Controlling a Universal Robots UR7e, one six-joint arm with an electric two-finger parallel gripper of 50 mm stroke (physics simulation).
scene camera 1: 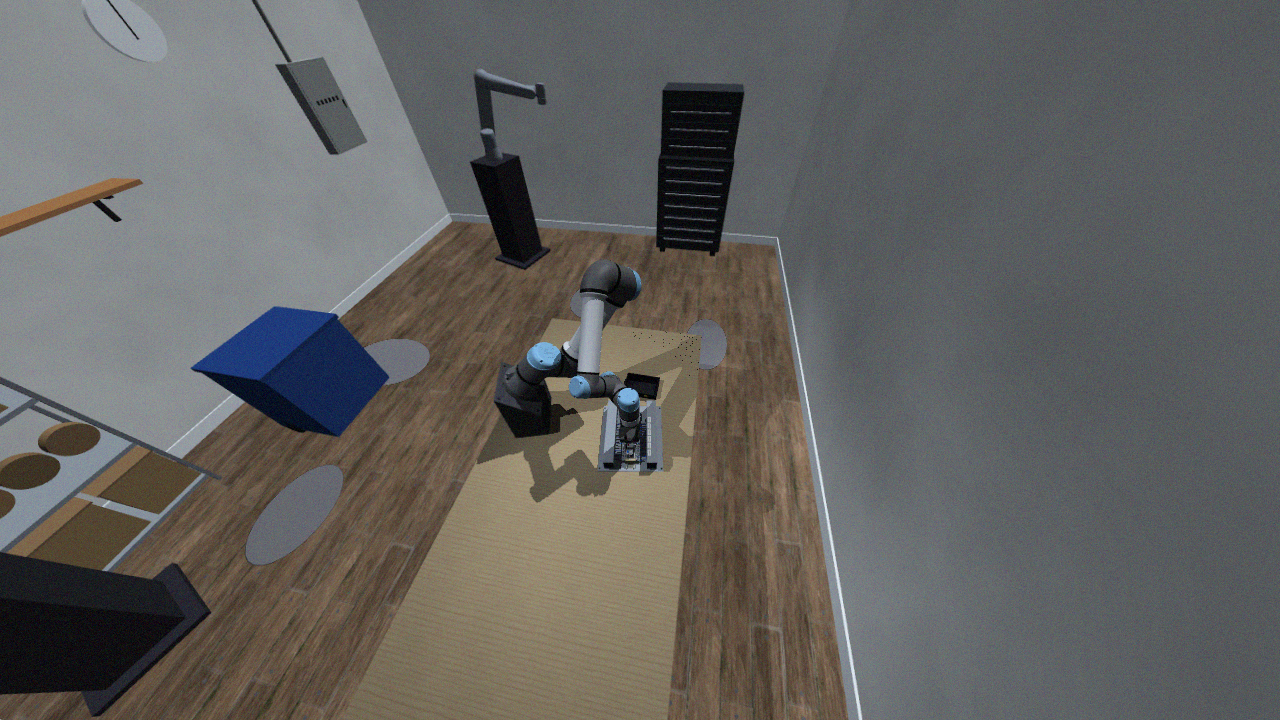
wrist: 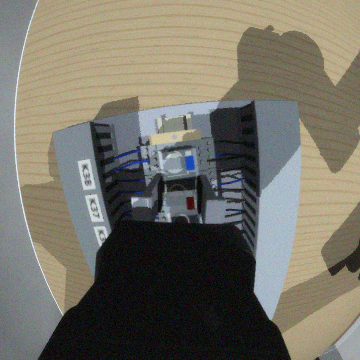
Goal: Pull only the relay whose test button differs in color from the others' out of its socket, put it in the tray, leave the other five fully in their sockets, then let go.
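Places are measured from the arm's base along level axes (x ahead, y left, z up), in metres.
Pixels of known places: gripper, fingertip midpoint: [scene camera 1: 630,449] [wrist: 180,185]; arm's base, origin of the base link: [scene camera 1: 520,383].
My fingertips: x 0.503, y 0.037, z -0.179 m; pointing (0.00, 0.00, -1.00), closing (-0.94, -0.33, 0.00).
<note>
Ahead of a thing's pixels: the offset from my fingertips to its top centre. "pt": to the spot under its first point.
The relay with the red test button @(0.003 m back, 0.008 m left, 0.022 m up) [wrist: 190,203] stands in the socket row, between the fingers in the wrist view. My gripper [wrist: 180,185] [scene camera 1: 630,441] is shut on it, one finger on each side. A relay with a blue test button @(0.010 m ahead, 0.020 m right, 0.023 m up) [wrist: 175,162] sits in its socket beside it, outside the fingers. Part of another relay @(0.018 m back, 0.035 m left, 0.022 m up) [wrist: 178,219] shows on the other side; my gripper body hides the rest of the row. The black tray @(pt 0.056 m back, 0.364 m left, 0.022 m down) [scene camera 1: 657,385] lies beyond the socket panel in the scene view. It does not show in the wrist view.
Grey slotted wire ducts @(0.116 m back, 0.033 m left, 0.016 m up) [wrist: 277,145] flank the row, with thin blue and black wires running to the sockets. Labels K38 @(pt 0.080 m ahead, 0.016 m left, 0.016 m up) [wrist: 86,174] and K37 @(pt 0.067 m ahead, 0.045 m left, 0.016 m up) [wrist: 92,208] are on the left duct. A beige end block @(0.020 m ahead, 0.037 m right, 0.007 m down) [wrist: 174,136] closes the row. The robot's dark pedestal [scene camera 1: 526,414] stands left.
</note>
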